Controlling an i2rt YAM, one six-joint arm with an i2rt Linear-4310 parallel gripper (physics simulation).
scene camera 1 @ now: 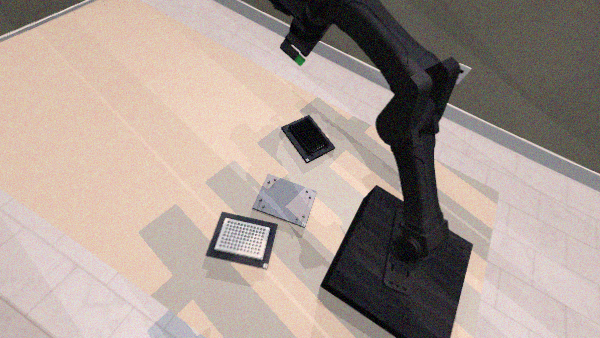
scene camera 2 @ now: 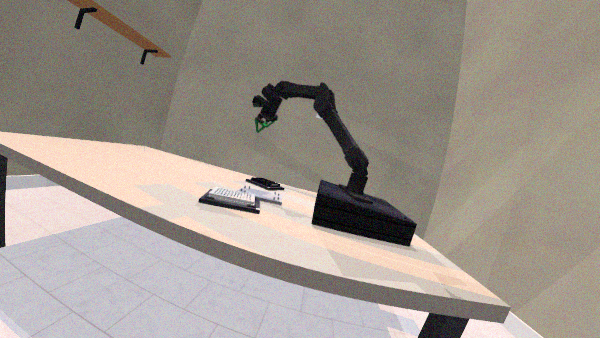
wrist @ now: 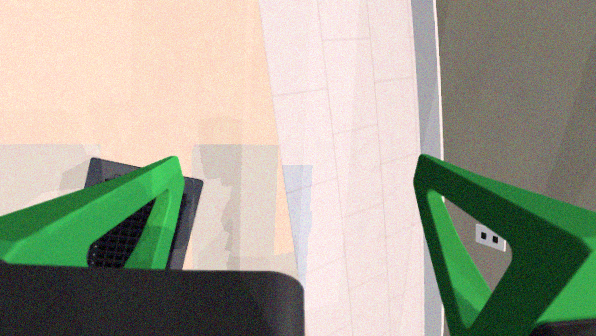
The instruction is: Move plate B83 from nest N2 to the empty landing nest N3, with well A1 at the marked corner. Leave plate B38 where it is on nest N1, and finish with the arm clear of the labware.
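Observation:
A white well plate (scene camera 1: 242, 237) (scene camera 2: 232, 194) lies flat on a dark nest (scene camera 1: 240, 259) (scene camera 2: 230, 205). A black well plate (scene camera 1: 309, 136) (scene camera 2: 267, 182) (wrist: 120, 245) lies on another dark nest (scene camera 1: 300, 149) (wrist: 192, 205), partly behind the left finger in the wrist view. A grey nest (scene camera 1: 285, 200) (scene camera 2: 270, 197) between them is empty, with pegs near its corners. Plate and nest labels cannot be read. My gripper (scene camera 1: 300, 59) (scene camera 2: 265, 125) (wrist: 298, 168) is wide open and empty, high above the table and apart from the labware.
The black arm base (scene camera 1: 400, 270) (scene camera 2: 365, 215) stands beside the nests on the wooden table (scene camera 1: 100, 125) (scene camera 2: 100, 165). The table's back edge and a wall socket (wrist: 490, 236) show in the wrist view. A wall shelf (scene camera 2: 120, 29) hangs at the upper left of scene camera 2.

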